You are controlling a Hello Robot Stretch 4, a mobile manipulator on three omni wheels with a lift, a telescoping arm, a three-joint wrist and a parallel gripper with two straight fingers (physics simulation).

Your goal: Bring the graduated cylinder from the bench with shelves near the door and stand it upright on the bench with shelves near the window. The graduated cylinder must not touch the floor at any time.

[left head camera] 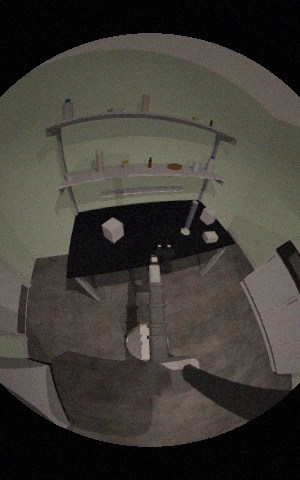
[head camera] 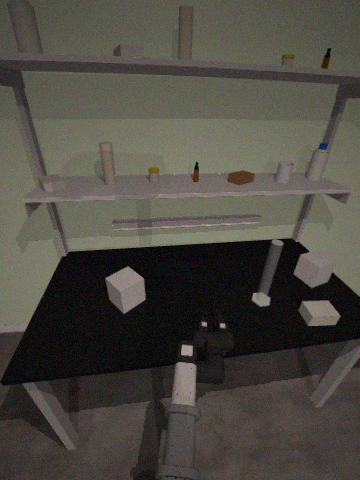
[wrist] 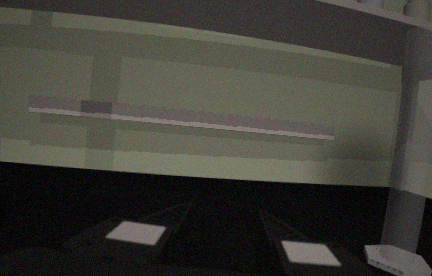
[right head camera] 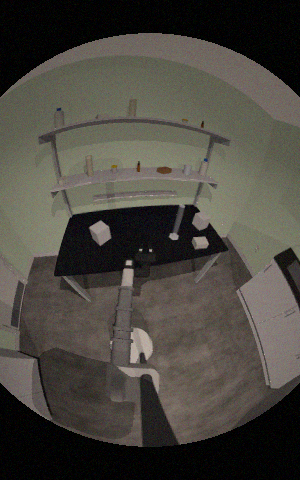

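The graduated cylinder, a tall, translucent grey tube on a pale hexagonal base, stands upright on the right part of the black bench top. My gripper is open with nothing between its fingers. It is over the front part of the bench, left of the cylinder and nearer the front edge. In the wrist view the cylinder is at the right edge, outside the right finger, and its top is cut off. No door or window shows.
A white cube is on the bench's left part. Another cube and a low white block are right of the cylinder. A lower shelf and upper shelf hold bottles and jars. White cabinets stand at the right.
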